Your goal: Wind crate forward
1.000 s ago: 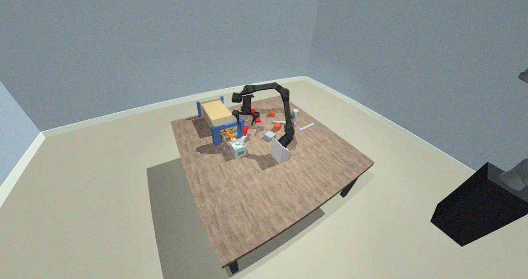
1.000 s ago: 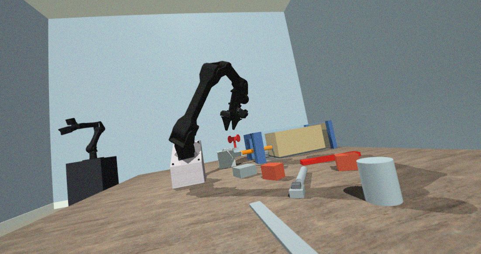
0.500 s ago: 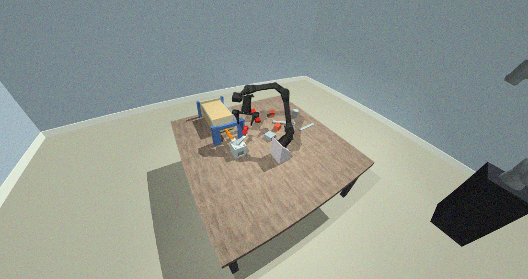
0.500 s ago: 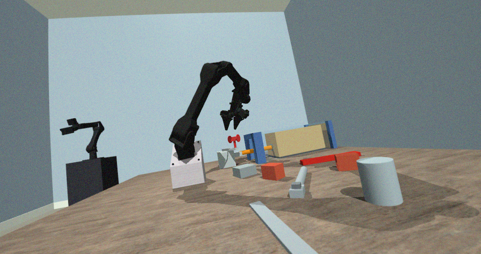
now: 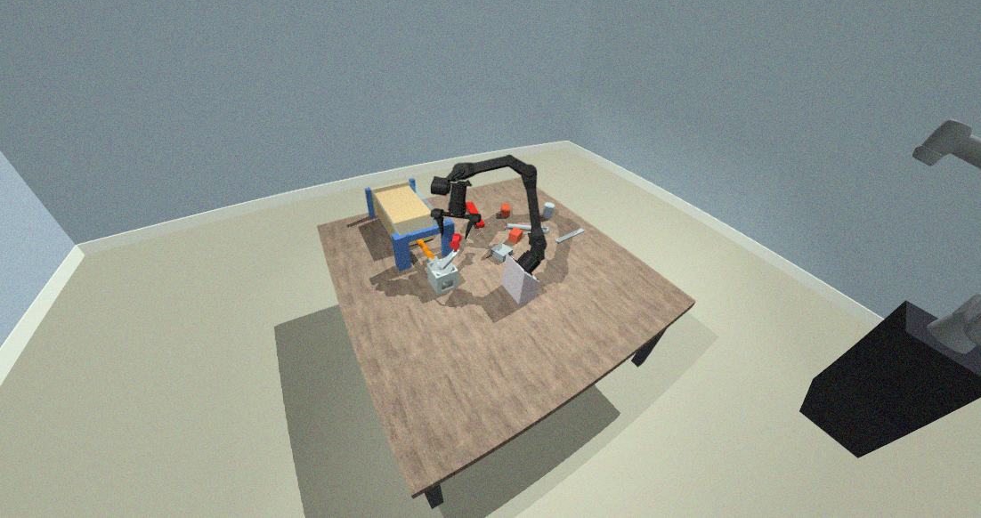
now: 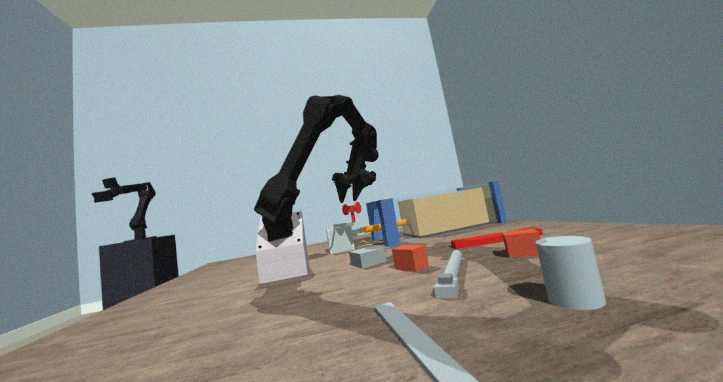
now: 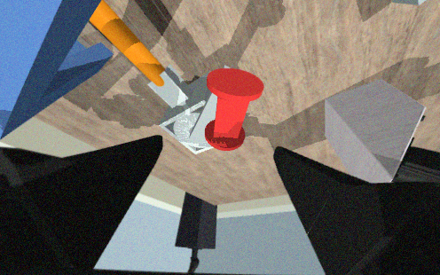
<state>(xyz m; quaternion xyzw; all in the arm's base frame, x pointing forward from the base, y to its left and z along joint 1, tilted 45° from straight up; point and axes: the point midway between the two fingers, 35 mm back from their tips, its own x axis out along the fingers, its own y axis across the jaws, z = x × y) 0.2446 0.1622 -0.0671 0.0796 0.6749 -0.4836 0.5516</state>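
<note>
Now: gripper tip 40 mm above the red knob, 10 mm to the left of it and 10 mm short of it. Also, from my gripper tip: blue steel frame (120 mm ahead, 70 mm to the left, 70 mm below); winch handle (70 mm below, 20 mm to the left, 10 mm behind); grey winch (140 mm below, 70 mm to the left, 60 mm behind).
</note>
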